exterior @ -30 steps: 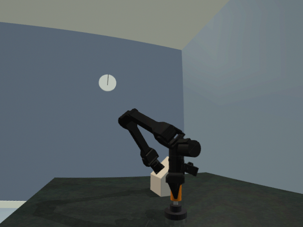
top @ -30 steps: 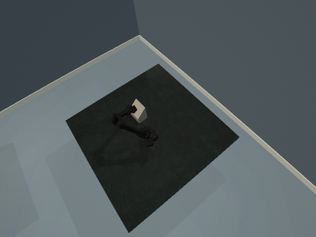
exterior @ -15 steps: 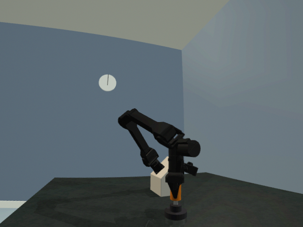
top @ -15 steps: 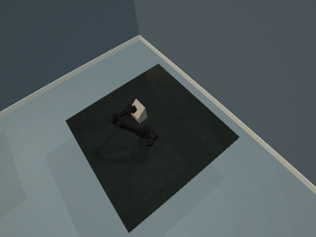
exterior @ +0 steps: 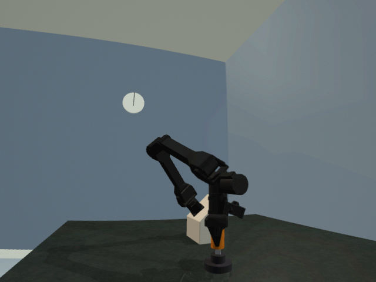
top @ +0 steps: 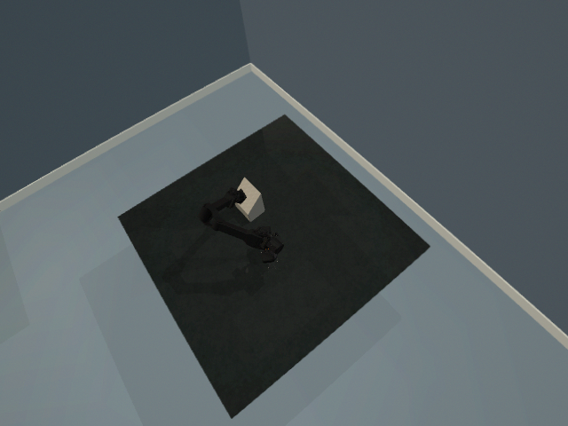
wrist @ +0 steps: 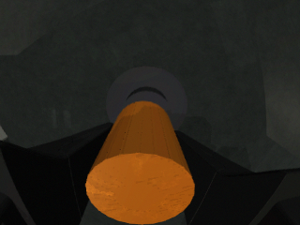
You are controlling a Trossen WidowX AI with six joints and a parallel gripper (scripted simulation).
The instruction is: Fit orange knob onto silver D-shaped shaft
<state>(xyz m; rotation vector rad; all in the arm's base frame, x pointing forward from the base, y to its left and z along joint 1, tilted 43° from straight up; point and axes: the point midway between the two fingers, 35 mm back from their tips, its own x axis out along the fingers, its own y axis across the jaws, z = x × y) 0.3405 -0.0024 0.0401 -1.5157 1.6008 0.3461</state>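
Right now the orange knob is 3 cm above my gripper tip. Round my gripper tip: round black pedestal: 4 cm below.
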